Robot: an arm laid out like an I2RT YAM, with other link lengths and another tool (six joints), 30 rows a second.
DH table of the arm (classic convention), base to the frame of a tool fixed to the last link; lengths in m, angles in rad. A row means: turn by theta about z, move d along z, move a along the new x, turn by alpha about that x. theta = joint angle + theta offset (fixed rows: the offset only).
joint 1: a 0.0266; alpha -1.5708; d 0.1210; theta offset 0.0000
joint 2: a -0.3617; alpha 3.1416; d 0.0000; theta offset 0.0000
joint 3: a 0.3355; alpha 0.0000; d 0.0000; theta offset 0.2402
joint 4: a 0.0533; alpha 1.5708; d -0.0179; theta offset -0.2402
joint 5: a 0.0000; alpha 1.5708; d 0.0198; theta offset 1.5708
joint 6: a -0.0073; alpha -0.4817; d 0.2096; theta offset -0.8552
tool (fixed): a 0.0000; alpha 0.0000; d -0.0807; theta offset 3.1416
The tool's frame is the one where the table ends.
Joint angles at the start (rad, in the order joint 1, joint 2, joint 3, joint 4, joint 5, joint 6):
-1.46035, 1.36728, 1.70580, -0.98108, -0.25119, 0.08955
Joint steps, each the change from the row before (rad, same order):
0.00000, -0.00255, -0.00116, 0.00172, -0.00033, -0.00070
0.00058, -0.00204, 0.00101, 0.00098, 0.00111, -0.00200
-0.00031, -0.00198, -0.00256, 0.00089, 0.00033, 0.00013
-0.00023, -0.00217, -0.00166, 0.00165, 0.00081, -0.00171
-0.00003, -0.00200, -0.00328, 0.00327, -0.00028, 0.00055
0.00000, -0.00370, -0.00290, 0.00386, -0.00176, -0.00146
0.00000, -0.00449, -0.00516, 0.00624, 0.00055, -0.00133
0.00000, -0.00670, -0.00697, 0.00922, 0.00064, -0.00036
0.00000, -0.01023, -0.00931, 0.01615, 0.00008, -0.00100
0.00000, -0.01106, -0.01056, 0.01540, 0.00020, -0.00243
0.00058, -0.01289, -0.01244, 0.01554, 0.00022, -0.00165
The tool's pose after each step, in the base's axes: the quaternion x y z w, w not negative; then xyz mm. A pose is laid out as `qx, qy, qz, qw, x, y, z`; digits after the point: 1 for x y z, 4 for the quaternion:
0.8655, 0.4060, -0.1382, 0.2589, 123.7, -366.9, 553.6
0.8646, 0.4063, -0.1398, 0.2606, 123.7, -366.0, 554.8
0.8646, 0.4060, -0.1400, 0.2607, 123.5, -365.5, 554.5
0.8642, 0.4060, -0.1412, 0.2616, 123.2, -364.9, 554.8
0.8640, 0.4058, -0.1412, 0.2625, 123.2, -364.6, 554.6
0.8629, 0.4063, -0.1418, 0.2649, 123.4, -363.5, 555.2
0.8620, 0.4061, -0.1432, 0.2674, 123.2, -362.7, 555.5
0.8609, 0.4053, -0.1450, 0.2713, 123.0, -361.3, 556.1
0.8585, 0.4041, -0.1480, 0.2790, 122.8, -359.2, 558.0
0.8559, 0.4033, -0.1512, 0.2862, 122.5, -356.8, 559.5
0.8533, 0.4026, -0.1542, 0.2934, 122.4, -353.6, 560.9

